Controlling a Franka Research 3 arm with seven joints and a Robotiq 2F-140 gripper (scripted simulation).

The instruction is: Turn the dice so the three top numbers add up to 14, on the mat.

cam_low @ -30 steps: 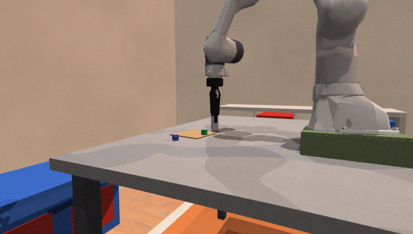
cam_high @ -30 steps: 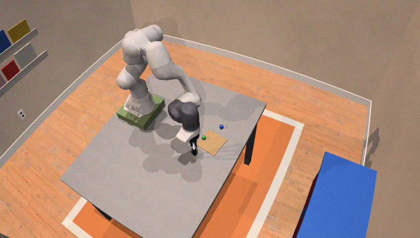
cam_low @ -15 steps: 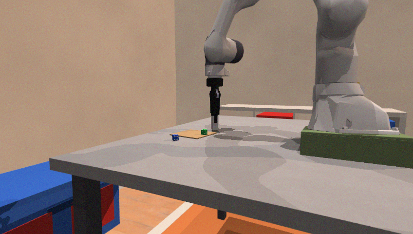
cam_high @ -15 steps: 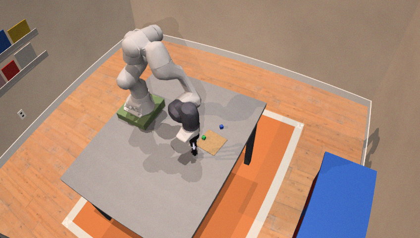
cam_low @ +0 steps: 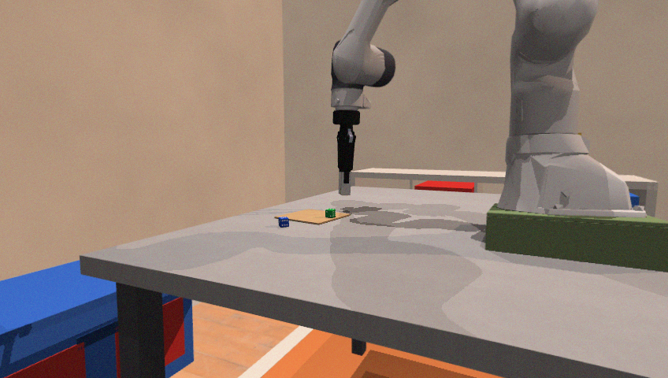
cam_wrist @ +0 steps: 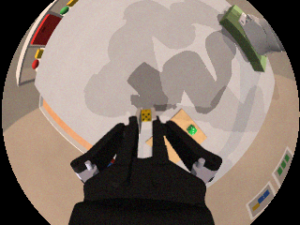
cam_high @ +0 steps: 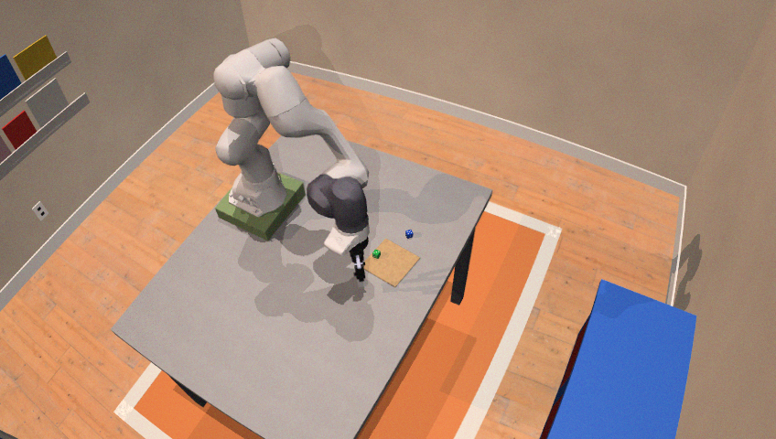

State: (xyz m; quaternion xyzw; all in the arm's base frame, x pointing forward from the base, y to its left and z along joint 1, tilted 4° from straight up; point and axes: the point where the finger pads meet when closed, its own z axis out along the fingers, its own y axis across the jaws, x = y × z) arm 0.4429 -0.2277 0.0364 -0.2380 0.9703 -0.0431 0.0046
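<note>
Now: hand 50 mm short of the tan mat, 130 mm to the right of it and 80 mm above it. From my hand the other things lie so: yellow die 20 mm below; blue die 80 mm ahead, 250 mm to the left, 70 mm below; green die 140 mm to the left, 60 mm below.
</note>
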